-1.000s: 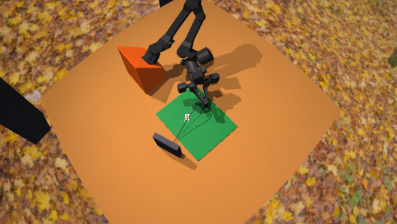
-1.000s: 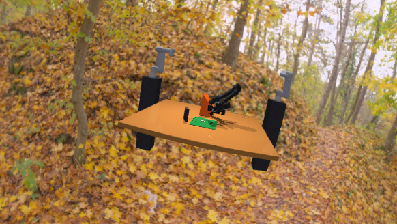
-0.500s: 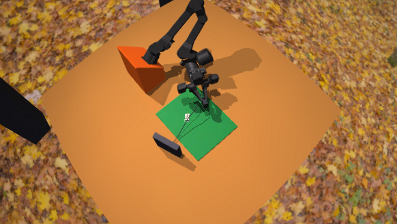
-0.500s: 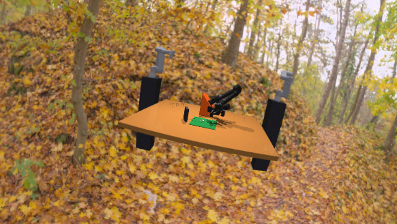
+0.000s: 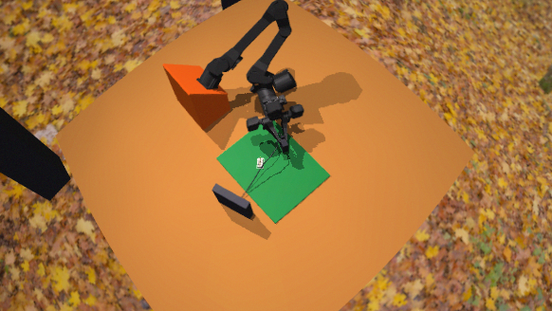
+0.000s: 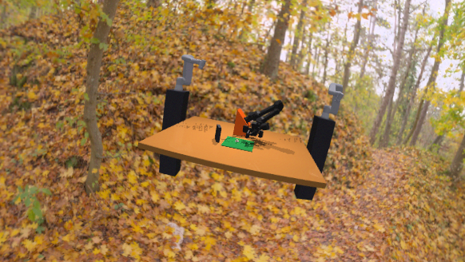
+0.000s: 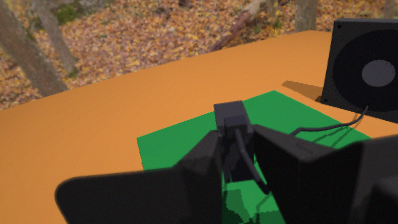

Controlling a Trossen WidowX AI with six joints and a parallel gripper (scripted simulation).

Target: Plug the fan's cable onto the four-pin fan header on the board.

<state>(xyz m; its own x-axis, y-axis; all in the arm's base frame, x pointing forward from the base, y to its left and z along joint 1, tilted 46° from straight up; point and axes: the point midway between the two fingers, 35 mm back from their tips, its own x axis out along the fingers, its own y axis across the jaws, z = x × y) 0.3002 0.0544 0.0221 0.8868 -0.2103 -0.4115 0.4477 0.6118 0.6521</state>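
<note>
Now: the green board 100 mm below my gripper tip, 60 mm to the right of it and 10 mm ahead of it. The rest, counted from my gripper tip: white four-pin fan header (90 mm below, 80 mm to the right, 30 mm behind); dark plug (10 mm below); dark flat fan (230 mm to the right, 30 mm below, 20 mm ahead).
</note>
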